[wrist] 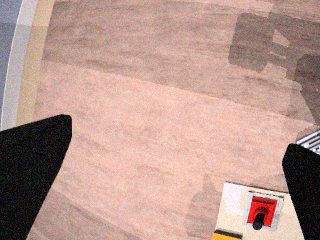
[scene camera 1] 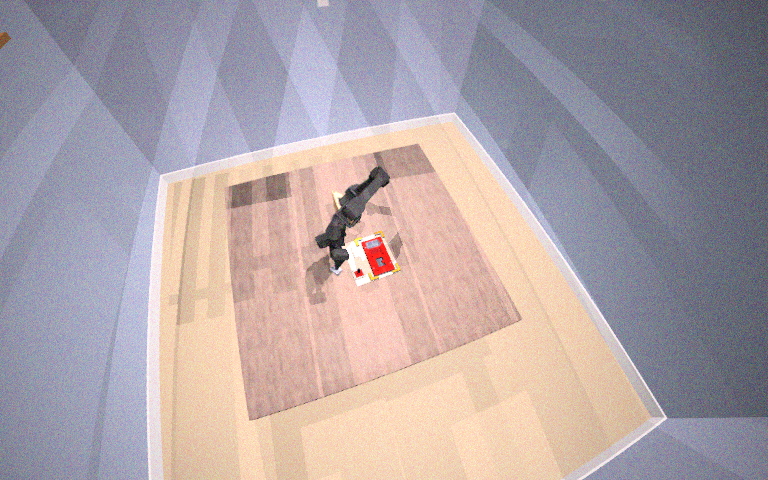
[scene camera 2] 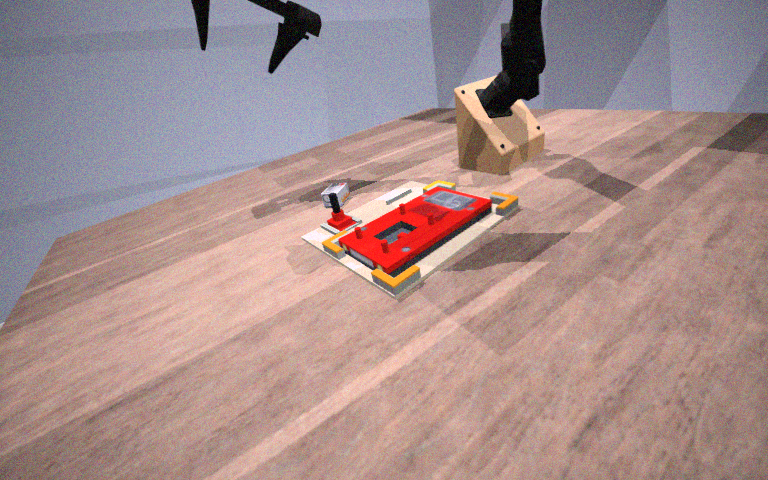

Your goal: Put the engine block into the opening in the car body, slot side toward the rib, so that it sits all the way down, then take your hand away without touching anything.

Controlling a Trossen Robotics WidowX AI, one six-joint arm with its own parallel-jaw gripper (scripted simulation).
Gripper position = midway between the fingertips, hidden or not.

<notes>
The gripper (scene camera 2: pixel 238 62) is open, holding nothing. Also in view: a red car body (scene camera 2: pixel 392 243).
The red car body also shows in scene camera 1 (scene camera 1: pixel 376 253). The gripper shows as well in the wrist view (wrist: pixel 183 141). The wrist view misses the red car body: it is out of frame.
</notes>
